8 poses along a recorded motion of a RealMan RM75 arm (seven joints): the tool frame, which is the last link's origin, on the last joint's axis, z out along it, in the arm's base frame.
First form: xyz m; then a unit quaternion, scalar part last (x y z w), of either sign.
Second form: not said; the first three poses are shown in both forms.
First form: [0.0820 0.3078 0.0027 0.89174 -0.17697 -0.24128 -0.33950]
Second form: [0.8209 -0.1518 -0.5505 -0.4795 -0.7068 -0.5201 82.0 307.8 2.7]
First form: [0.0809 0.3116 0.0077 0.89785 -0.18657 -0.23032 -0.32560]
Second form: [0.8243 -0.1850 -0.5351 -0.4850 -0.7184 -0.4987 80.9 311.6 7.7]
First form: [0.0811 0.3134 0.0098 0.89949 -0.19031 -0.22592 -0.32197]
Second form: [0.8255 -0.1969 -0.5290 -0.4878 -0.7202 -0.4932 81.1 313.4 9.8]
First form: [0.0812 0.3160 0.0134 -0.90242 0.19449 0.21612 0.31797]
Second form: [0.8309 -0.2136 -0.5137 -0.4885 -0.7221 -0.4898 81.2 316.0 13.4]
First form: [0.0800 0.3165 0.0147 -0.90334 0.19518 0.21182 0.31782]
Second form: [0.8341 -0.2180 -0.5068 -0.4873 -0.7218 -0.4915 80.0 316.5 14.7]
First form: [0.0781 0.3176 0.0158 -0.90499 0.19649 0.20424 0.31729]
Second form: [0.8394 -0.2260 -0.4944 -0.4852 -0.7214 -0.4940 78.1 317.6 15.8]
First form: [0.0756 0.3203 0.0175 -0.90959 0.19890 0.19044 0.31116]
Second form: [0.8483 -0.2433 -0.4702 -0.4803 -0.7272 -0.4903 75.6 320.3 17.5]
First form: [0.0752 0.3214 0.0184 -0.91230 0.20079 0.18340 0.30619]
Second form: [0.8521 -0.2541 -0.4576 -0.4787 -0.7319 -0.4850 75.2 321.4 18.4]
